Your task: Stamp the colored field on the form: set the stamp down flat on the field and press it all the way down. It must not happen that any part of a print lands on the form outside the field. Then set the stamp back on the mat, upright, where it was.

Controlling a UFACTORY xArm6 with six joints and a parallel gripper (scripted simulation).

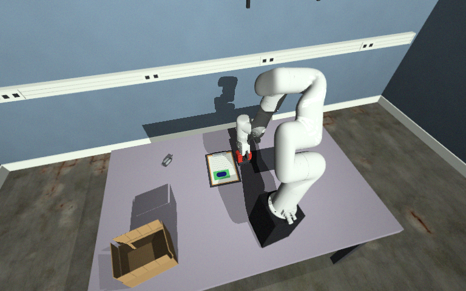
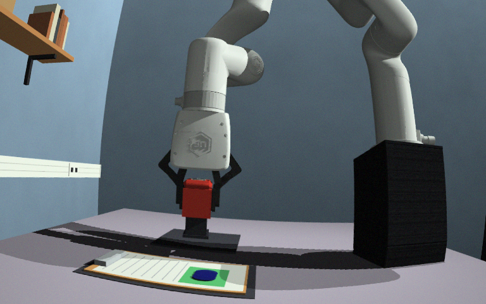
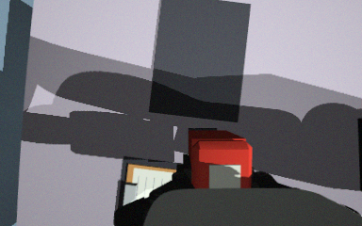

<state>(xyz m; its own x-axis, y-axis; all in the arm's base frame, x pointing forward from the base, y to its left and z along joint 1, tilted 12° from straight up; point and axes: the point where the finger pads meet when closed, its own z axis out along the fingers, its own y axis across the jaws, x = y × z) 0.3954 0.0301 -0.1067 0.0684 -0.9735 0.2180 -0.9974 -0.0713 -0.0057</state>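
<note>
Now: the red stamp 2 cm below my hand. Round my hand: grey object 15 cm ahead, 44 cm to the left, 9 cm below; then dark mat 1 cm ahead, 17 cm to the right, 10 cm below; then clipboard 5 cm ahead, 13 cm to the left, 10 cm below.
</note>
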